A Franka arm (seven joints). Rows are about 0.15 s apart.
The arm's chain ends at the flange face. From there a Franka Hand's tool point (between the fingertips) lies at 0.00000 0.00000 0.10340 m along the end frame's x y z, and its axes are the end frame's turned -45 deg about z.
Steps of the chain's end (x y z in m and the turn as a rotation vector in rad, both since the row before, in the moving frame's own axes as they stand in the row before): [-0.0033, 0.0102, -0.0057, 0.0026, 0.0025, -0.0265]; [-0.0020, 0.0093, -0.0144, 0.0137, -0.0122, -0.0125]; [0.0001, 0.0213, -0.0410, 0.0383, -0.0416, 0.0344]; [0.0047, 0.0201, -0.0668, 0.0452, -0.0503, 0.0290]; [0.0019, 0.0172, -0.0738, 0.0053, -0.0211, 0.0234]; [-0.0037, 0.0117, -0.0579, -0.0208, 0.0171, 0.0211]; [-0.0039, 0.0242, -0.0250, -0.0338, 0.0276, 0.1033]
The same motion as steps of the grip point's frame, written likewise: [-0.0092, 0.0049, -0.0057, 0.0001, 0.0036, -0.0265]; [-0.0079, 0.0033, -0.0144, 0.0183, 0.0011, -0.0125]; [-0.0151, 0.0093, -0.0412, 0.0565, -0.0023, 0.0344]; [-0.0112, 0.0106, -0.0670, 0.0675, -0.0036, 0.0290]; [-0.0120, 0.0116, -0.0738, 0.0187, -0.0112, 0.0234]; [-0.0112, 0.0084, -0.0579, -0.0268, -0.0026, 0.0211]; [-0.0206, 0.0188, -0.0251, -0.0434, -0.0044, 0.1033]
